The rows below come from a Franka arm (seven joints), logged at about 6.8 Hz.
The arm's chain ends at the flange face. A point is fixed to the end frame.
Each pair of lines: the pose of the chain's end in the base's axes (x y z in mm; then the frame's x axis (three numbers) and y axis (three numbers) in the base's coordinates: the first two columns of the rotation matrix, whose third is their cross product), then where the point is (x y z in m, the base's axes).
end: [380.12 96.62 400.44 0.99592 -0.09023 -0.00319 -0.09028 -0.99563 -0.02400]
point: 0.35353 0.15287 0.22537
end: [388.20 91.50 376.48 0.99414 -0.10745 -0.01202 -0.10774 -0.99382 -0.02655]
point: 0.36110 0.14881 0.20184
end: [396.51 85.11 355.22 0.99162 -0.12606 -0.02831 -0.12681 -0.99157 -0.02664]
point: 0.36767 0.14329 0.18115
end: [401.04 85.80 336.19 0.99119 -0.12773 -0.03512 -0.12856 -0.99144 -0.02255]
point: 0.37103 0.14348 0.16215
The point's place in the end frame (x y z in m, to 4 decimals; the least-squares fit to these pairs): -0.0310 -0.0494 0.1764
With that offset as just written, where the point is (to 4 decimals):
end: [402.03 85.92 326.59 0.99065 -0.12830 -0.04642 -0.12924 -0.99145 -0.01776]
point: 0.3700 0.1430 0.1527
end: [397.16 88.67 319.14 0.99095 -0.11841 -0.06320 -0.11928 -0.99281 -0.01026]
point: 0.3615 0.1445 0.1456
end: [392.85 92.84 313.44 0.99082 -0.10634 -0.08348 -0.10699 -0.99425 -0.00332]
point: 0.3528 0.1474 0.1404
